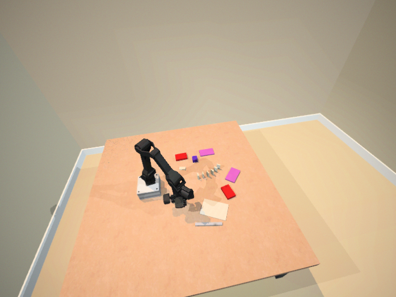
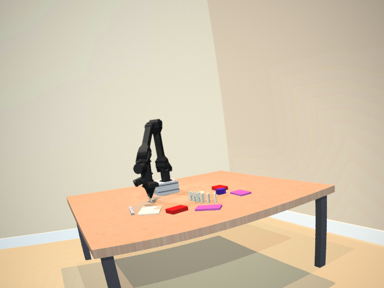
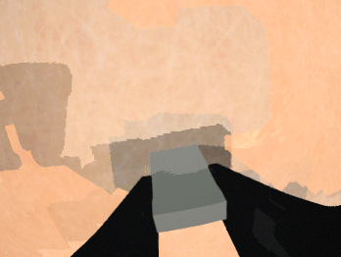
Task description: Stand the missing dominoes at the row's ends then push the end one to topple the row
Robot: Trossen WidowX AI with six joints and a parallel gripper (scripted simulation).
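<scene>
Now: gripper tip 210 mm short of the purple block, 340 mm to the right of it and 10 mm above it. Round my gripper tip: grey bar 130 mm ahead, 180 mm to the right, 20 mm below; then cream sheet 200 mm ahead, 110 mm to the right, 20 mm below.
</scene>
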